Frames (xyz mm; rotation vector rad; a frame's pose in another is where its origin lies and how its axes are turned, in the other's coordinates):
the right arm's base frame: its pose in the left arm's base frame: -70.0 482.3 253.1 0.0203 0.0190 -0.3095
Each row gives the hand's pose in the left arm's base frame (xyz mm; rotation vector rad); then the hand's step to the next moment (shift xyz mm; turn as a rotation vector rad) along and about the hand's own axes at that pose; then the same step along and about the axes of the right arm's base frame.
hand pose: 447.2 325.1 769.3 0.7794 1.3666 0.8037
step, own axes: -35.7 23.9 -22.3 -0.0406 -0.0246 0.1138
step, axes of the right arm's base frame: -18.8 -23.8 37.8 0.1224 -0.0120 0.0090
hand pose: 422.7 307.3 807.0 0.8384 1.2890 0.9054
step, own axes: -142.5 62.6 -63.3 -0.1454 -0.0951 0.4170
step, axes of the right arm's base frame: -43.9 -118.5 110.8 0.4489 -0.0429 0.0270
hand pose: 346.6 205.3 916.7 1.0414 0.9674 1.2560
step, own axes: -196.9 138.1 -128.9 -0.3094 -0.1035 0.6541
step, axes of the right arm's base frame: -113.0 -226.4 102.1 0.7103 -0.1483 0.0882
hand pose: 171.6 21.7 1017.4 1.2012 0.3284 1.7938
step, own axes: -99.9 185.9 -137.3 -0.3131 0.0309 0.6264
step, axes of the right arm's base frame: -151.3 -201.2 -5.8 0.6386 -0.2413 0.1592
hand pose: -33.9 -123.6 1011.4 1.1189 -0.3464 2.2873
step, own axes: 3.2 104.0 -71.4 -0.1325 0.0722 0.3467
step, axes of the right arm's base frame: -87.3 -81.6 -40.6 0.3116 -0.1769 0.1208
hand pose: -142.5 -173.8 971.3 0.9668 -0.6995 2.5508
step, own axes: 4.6 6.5 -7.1 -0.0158 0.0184 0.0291
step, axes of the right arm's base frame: -9.2 -4.0 -3.7 0.0274 -0.0259 0.0031
